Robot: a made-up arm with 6 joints.
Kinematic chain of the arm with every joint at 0, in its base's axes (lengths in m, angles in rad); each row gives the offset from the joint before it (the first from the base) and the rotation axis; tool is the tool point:
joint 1: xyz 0 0 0.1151 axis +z
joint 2: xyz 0 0 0 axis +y
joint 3: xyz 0 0 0.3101 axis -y
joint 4: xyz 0 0 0 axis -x
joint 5: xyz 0.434 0 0 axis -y
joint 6: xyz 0 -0.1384 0 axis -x
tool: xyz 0 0 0
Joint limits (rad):
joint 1: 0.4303..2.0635
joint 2: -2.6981..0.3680
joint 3: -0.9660..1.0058
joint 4: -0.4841..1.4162
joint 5: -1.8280..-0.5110
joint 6: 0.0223..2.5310
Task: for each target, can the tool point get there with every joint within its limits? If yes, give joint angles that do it. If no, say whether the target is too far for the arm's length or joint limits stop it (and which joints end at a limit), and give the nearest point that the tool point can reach.
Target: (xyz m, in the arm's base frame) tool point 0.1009 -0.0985 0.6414
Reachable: yes | joints 0.5938 -0.9131 -0.0046 -0.0644 -0.6876 0.4348
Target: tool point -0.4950 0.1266 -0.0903
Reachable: no: joint limits stop it (at a limit: joint 1, joint 2, joint 4) | nearest point -0.5100 -0.2575 -0.0411 | short by 0.388 m
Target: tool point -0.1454 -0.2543 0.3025
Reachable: yes | joints 0.5605 -2.4657 -0.7243 -0.0687 -0.7525 0.9490
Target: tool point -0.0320 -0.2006 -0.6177
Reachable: no: joint limits stop it (at a limit: joint 2, joint 3, joint 4) | nearest point -0.0674 -0.4225 -0.5121 | short by 0.248 m
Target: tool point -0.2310 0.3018 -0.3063
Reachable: no: joint limits stop it (at a limit: joint 1, joint 2, joint 3, joint 4) | nearest point -0.1450 0.3152 0.0146 | short by 0.333 m
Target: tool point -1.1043 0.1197 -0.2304
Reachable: no: too far | nearest point -0.6396 -0.3170 -0.1434 | short by 0.644 m
